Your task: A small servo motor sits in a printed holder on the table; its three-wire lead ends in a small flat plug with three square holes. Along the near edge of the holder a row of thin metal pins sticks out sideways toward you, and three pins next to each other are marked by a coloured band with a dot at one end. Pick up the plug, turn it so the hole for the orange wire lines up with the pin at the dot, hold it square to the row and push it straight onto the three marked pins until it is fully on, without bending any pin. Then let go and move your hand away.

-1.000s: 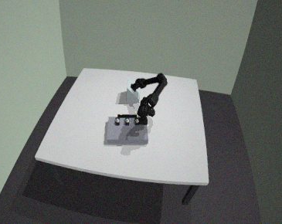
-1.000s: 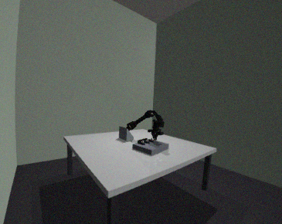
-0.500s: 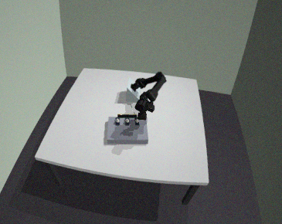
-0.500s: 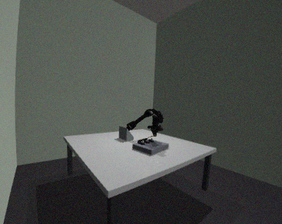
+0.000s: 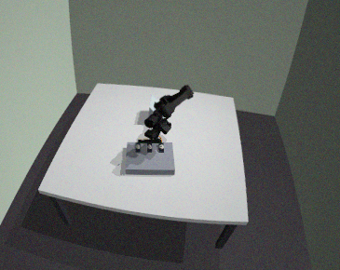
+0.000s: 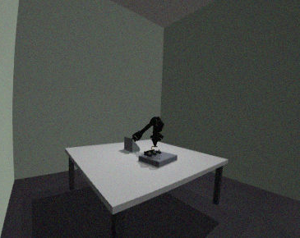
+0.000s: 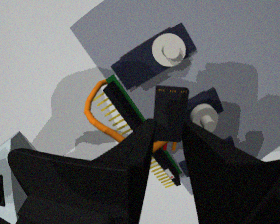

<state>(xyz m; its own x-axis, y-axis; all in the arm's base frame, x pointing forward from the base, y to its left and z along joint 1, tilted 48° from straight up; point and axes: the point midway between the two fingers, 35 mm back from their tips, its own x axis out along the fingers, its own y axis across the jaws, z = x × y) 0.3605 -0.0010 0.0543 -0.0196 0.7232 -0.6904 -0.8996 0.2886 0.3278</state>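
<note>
My gripper tip is now 20 mm past the white band, 90 mm to the left of it and 40 mm above it. From my gripper tip the other things lie so: grey printed holder (130 mm ahead, 20 mm to the right, 90 mm below); then red dot (20 mm behind, 100 mm to the right, 40 mm below).
</note>
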